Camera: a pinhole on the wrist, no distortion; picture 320 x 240 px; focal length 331.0 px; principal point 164.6 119.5 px. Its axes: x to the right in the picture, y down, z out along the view. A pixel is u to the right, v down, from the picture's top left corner.
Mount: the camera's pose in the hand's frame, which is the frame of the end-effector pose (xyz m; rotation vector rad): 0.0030 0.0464 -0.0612 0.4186 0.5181 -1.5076
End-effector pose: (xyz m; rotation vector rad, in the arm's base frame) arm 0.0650 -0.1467 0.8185 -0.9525 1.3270 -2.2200
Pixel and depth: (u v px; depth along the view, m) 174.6 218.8 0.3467
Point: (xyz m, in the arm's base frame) 0.1307 -0.2840 1.0684
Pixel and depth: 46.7 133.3 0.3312
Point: 0.2379 -0.3218 0.9589
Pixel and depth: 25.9 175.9 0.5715
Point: 0.3569 -0.5298 1.1074
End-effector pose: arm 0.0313 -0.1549 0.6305 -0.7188 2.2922 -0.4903
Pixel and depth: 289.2 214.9 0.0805
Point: 0.0112 -0.1901 0.6366
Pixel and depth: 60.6 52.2 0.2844
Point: 0.2270 -0.1979 0.5109
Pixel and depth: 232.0 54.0 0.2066
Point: 0.1460 -0.2344 0.6362
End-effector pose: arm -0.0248 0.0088 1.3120 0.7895 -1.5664 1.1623
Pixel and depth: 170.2 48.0 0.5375
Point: 0.1124 -0.4444 1.2975
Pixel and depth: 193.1 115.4 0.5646
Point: 0.1218 -0.4473 1.4163
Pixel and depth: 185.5 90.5 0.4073
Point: 0.0753 -0.3059 1.3536
